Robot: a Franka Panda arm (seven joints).
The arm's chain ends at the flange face. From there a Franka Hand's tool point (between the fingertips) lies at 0.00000 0.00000 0.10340 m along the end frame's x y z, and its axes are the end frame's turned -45 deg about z.
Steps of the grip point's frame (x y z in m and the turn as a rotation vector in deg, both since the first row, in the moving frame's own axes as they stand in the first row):
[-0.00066, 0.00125, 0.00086, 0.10, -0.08, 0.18]
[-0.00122, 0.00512, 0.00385, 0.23, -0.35, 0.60]
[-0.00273, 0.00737, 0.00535, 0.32, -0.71, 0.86]
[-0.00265, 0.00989, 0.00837, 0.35, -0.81, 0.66]
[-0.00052, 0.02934, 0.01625, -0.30, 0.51, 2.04]
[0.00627, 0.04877, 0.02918, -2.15, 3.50, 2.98]
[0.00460, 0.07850, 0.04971, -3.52, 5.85, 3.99]
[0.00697, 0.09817, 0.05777, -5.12, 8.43, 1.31]
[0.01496, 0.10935, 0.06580, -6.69, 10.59, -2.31]
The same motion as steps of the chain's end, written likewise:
[0.00065, 0.00138, 0.00086, 0.01, -0.13, 0.18]
[0.00350, 0.00433, 0.00385, -0.08, -0.41, 0.60]
[0.00460, 0.00665, 0.00536, -0.28, -0.73, 0.86]
[0.00660, 0.00829, 0.00838, -0.33, -0.82, 0.66]
[0.01934, 0.02136, 0.01626, 0.15, 0.57, 2.04]
[0.03167, 0.03159, 0.02945, 0.95, 4.00, 2.98]
[0.04674, 0.05480, 0.05044, 1.65, 6.63, 3.99]
[0.05709, 0.06849, 0.05930, 2.34, 9.58, 1.31]
[0.06613, 0.07212, 0.06826, 2.76, 12.22, -2.31]

